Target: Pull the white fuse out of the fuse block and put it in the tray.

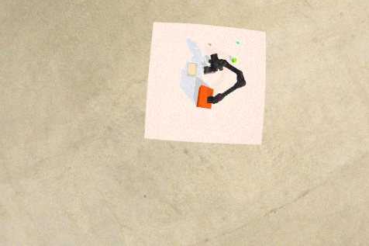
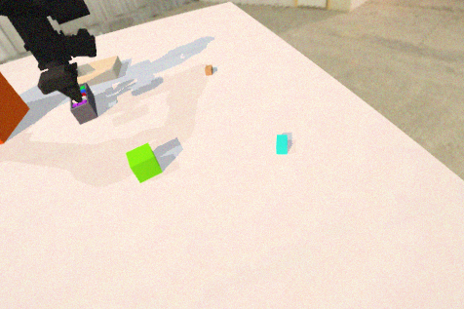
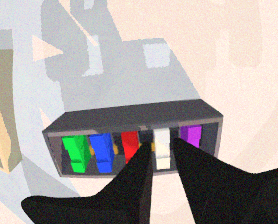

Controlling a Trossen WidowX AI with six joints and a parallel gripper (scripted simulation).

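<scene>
My gripper tip is now 10 mm above the white fuse. Round my gripper tip: purple fuse: 20 mm to the right, 10 mm below; then blue fuse: 10 mm behind, 40 mm to the left, 10 mm below; then red fuse: 20 mm to the left, 10 mm below.
</scene>
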